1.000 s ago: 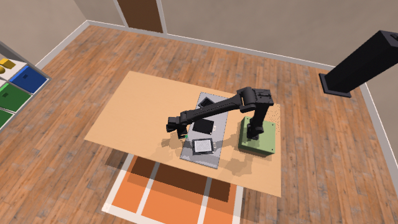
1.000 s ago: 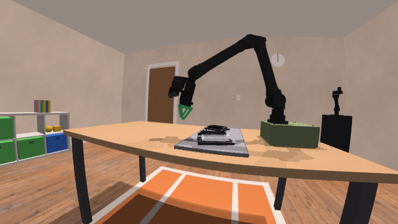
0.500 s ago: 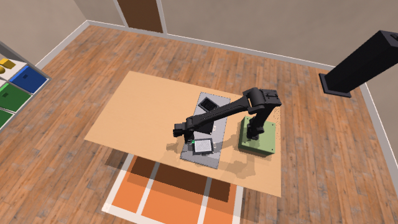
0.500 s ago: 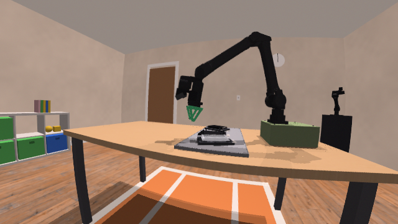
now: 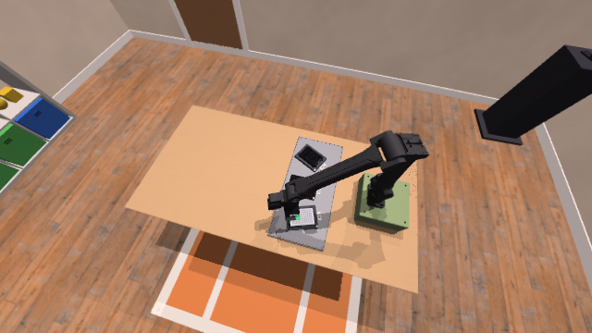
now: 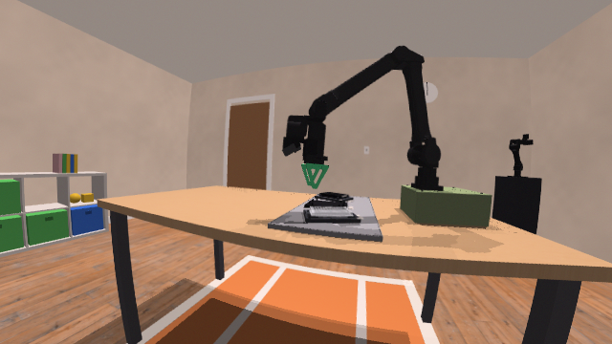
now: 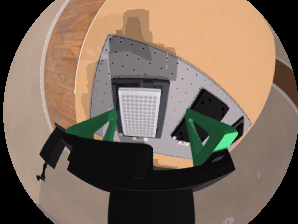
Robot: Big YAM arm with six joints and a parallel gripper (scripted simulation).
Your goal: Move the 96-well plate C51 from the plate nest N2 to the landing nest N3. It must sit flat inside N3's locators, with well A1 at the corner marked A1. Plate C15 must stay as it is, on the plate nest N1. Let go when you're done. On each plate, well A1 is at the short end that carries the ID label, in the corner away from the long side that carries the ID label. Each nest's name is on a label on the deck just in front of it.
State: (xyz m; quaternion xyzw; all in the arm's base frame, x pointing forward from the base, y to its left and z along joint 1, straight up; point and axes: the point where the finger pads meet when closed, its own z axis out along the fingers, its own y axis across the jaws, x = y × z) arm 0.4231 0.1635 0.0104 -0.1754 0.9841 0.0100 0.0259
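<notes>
My hand is 80 mm above the white 96-well plate, 60 mm past it and 10 mm to the right of it. From my hand the other things lie so: dark plate (370 mm to the right, 80 mm below, 50 mm behind); then black nest (170 mm to the right, 100 mm below, 40 mm behind).
</notes>
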